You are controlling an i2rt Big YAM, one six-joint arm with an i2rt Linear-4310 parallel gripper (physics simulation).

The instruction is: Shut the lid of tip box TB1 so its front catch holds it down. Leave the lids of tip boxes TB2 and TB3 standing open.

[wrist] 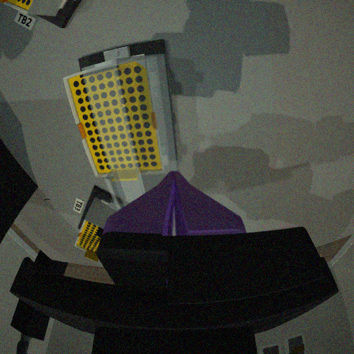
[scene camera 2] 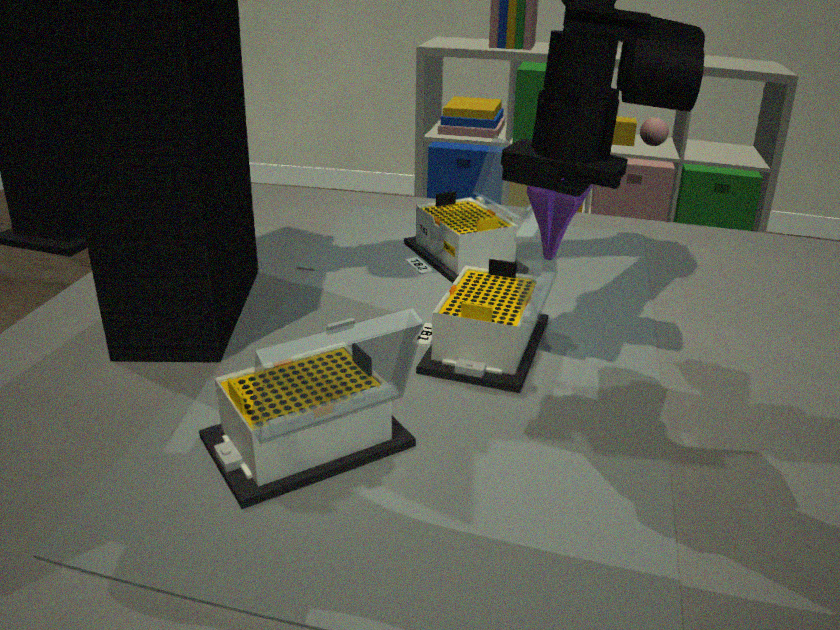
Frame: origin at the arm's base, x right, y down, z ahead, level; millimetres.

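Seen in the pictures: gripper, between the fingertips: (scene camera 2: 549, 258).
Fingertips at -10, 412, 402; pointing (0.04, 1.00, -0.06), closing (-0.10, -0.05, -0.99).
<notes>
Pixels of each thing's top centre, then the offset from my fingertips to it, as dx, dy, dz. "spot": a spot on its surface instead.
- TB2, centre of its top: (scene camera 2: 295, 370) +186, +53, -173
- TB3, centre of its top: (scene camera 2: 457, 212) -232, +53, -155
- label TB1, a spot on its surface: (scene camera 2: 424, 333) spot: -21, +117, -128
TB1 (scene camera 2: 485, 335) (wrist: 117, 120), a white box with a yellow top, stands in the middle on a black base. Its clear lid (scene camera 2: 540, 298) (wrist: 161, 90) is raised and leans partly over the yellow top. My gripper (scene camera 2: 550, 257) (wrist: 173, 178) is shut and empty; its purple fingertips are beside the lid's upper part, near the end away from the catch. Whether they touch it is unclear. TB2 (scene camera 2: 318, 440) (wrist: 16, 4), front left in the scene view, has its clear lid (scene camera 2: 403, 352) open. TB3 (scene camera 2: 474, 245) (wrist: 90, 237), at the back, has its clear lid (scene camera 2: 493, 172) open.
A large black block (scene camera 2: 176, 203) rises left of the boxes. The label TB1 (scene camera 2: 424, 333) lies left of its box. A pale shelf unit (scene camera 2: 428, 88) with coloured bins stands behind the table. My arm's shadows fall to the right of TB1.
</notes>
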